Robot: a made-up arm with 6 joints. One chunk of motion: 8 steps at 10 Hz.
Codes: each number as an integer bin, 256 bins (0 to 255) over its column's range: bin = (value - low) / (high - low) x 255, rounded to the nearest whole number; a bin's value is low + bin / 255 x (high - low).
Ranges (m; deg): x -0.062..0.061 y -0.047..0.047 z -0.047..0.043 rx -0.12..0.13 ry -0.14..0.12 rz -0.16..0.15
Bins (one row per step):
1: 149 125 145 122 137 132
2: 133 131 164 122 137 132
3: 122 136 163 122 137 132
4: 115 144 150 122 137 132
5: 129 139 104 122 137 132
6: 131 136 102 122 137 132
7: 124 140 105 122 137 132
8: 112 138 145 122 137 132
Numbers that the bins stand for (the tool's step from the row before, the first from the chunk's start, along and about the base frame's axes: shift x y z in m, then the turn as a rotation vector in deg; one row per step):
1: 0.00987 -0.00092 0.00418 0.000 0.000 0.000
2: 0.00215 0.00129 0.01088 0.000 0.000 0.000
3: -0.00315 0.00313 0.01053 0.000 0.000 0.000
4: -0.00653 0.00608 0.00594 0.000 0.000 0.000
5: 0.00022 0.00424 -0.01029 0.000 0.000 0.000
6: 0.00119 0.00313 -0.01100 0.000 0.000 0.000
7: -0.00219 0.00461 -0.00994 0.000 0.000 0.000
8: -0.00798 0.00387 0.00418 0.000 0.000 0.000

